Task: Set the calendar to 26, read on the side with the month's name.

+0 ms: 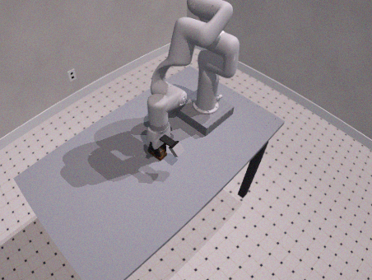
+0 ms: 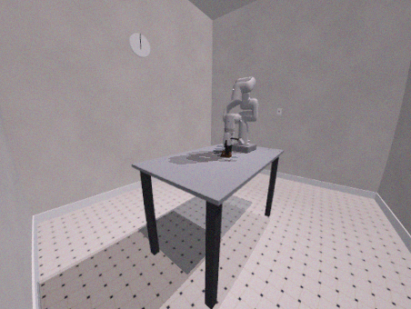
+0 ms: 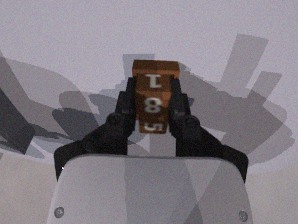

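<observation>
Now: the brown wooden tray 20 mm to the right of my hand and 30 mm below it. Also, from my hand: brown cube: 20 mm below.
</observation>
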